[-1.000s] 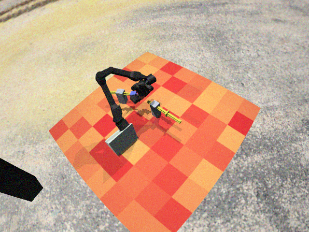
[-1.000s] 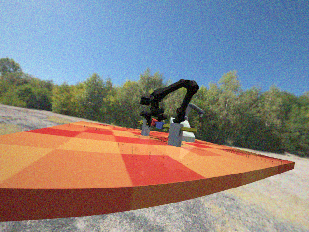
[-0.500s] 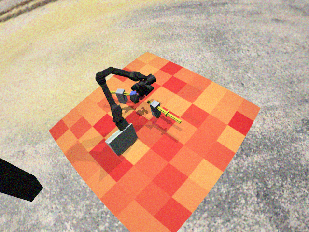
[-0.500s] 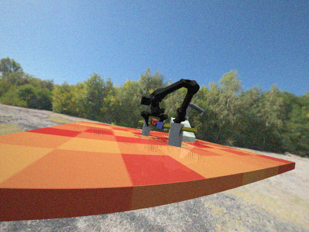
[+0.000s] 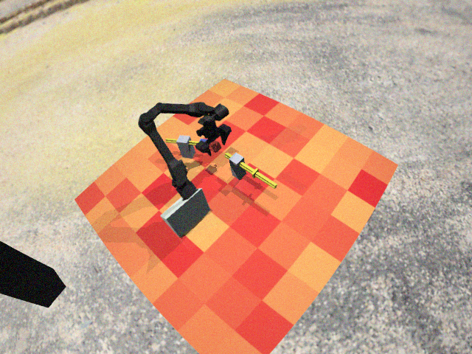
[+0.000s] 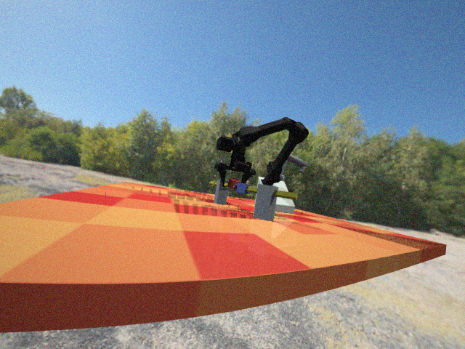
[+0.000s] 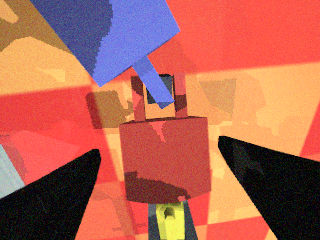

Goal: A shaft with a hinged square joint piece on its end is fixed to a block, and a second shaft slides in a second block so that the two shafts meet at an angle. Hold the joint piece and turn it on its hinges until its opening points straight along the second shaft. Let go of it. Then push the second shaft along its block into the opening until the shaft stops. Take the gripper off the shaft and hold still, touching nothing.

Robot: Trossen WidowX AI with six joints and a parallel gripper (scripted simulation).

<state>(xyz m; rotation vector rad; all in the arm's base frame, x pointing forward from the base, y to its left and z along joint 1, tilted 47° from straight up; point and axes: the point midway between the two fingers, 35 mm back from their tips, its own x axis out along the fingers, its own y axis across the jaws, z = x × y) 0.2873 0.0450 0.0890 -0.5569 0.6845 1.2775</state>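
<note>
The red square joint piece lies 20 mm to the left of my gripper tip and 20 mm above it.
</note>
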